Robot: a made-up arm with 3 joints. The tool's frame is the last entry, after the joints.
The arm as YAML. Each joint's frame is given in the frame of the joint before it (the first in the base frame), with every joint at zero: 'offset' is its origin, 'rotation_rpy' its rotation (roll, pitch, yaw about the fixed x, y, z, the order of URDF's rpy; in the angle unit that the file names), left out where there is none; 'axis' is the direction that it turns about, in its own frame. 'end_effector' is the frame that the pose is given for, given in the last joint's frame.
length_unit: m
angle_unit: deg
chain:
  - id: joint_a
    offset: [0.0, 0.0, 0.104]
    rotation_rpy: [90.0, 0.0, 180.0]
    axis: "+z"
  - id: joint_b
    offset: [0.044, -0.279, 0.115]
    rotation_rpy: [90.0, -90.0, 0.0]
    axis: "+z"
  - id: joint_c
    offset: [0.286, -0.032, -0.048]
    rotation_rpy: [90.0, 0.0, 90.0]
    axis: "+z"
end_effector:
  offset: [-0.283, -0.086, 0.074]
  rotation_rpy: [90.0, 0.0, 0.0]
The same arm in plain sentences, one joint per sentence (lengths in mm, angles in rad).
The arm has three revolute joints in a row. What follows holds with every joint at zero, and every direction is one of the base frame's. The first joint lies 104.0 mm along +z from the base frame's origin and turns about +y. The second joint lies 44.0 mm along -x and 115.0 mm along +y and 279.0 mm along -z from the first joint and turns about -z. The third joint lies 32.0 mm along -x and 286.0 mm along +y and 48.0 mm along +z from the second joint and turns about +y. The tool frame, which is the frame that the pose is given for, lies 283.0 mm along -x and 74.0 mm along +y and 86.0 mm along +z from the third joint; its axes are parallel to the base frame's.
